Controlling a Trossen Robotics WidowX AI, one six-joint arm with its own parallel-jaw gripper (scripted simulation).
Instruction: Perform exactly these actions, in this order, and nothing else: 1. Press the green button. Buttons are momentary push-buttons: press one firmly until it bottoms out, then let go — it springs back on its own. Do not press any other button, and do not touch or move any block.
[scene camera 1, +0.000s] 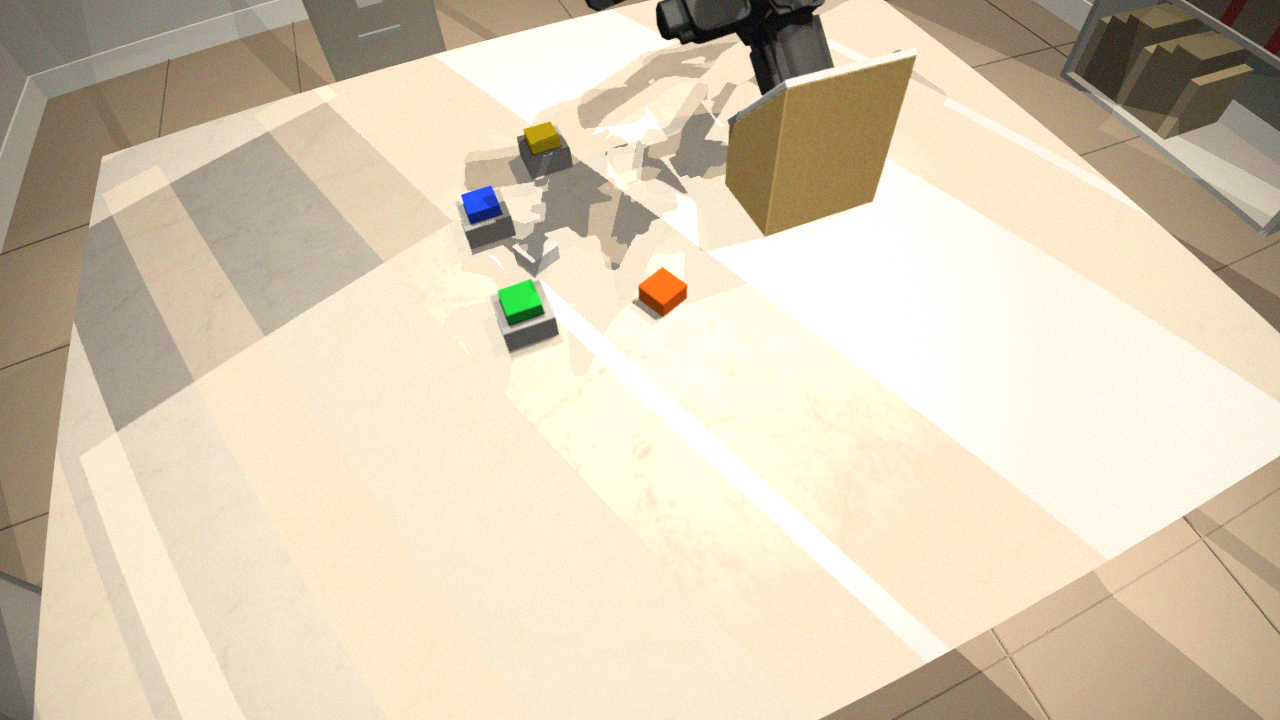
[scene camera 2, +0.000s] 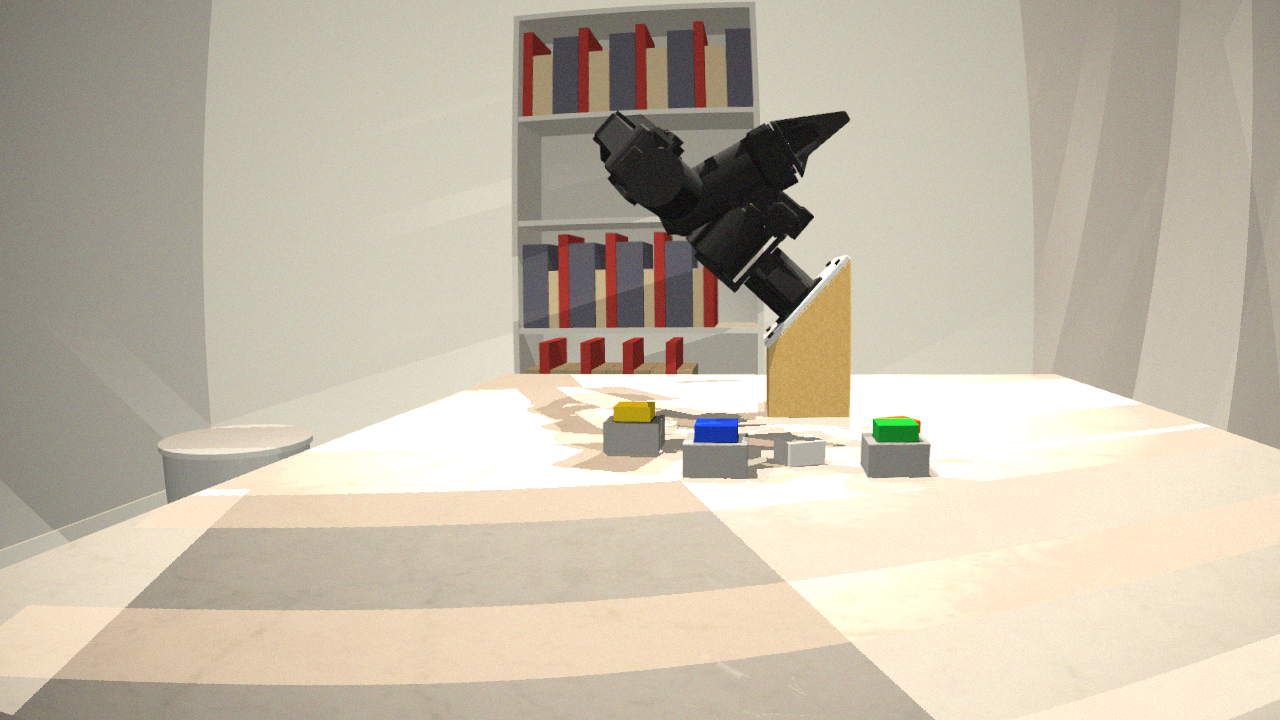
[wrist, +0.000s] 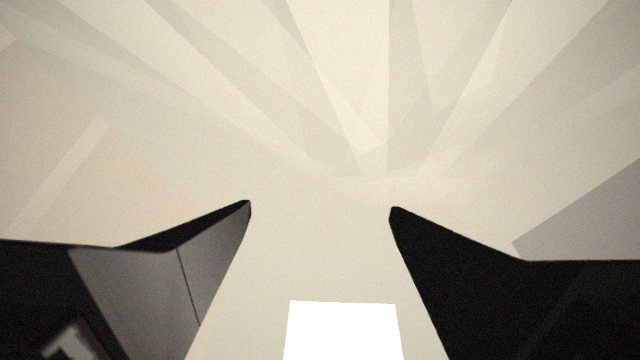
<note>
My gripper (scene camera 2: 844, 115) is open, with nothing in its grasp. Also in view: an orange block (scene camera 1: 662, 291), a small white block (scene camera 2: 800, 449), a blue button (scene camera 2: 705, 430), a yellow button (scene camera 1: 539, 138) and a green button (scene camera 1: 520, 301).
The small white block is seen too in scene camera 1 (scene camera 1: 536, 252). My gripper shows as well in the wrist view (wrist: 321, 210). The blue button also shows in scene camera 1 (scene camera 1: 481, 204). The wrist view misses the orange block: it is out of frame. The wrist view does not show the small white block: it is out of frame.
</note>
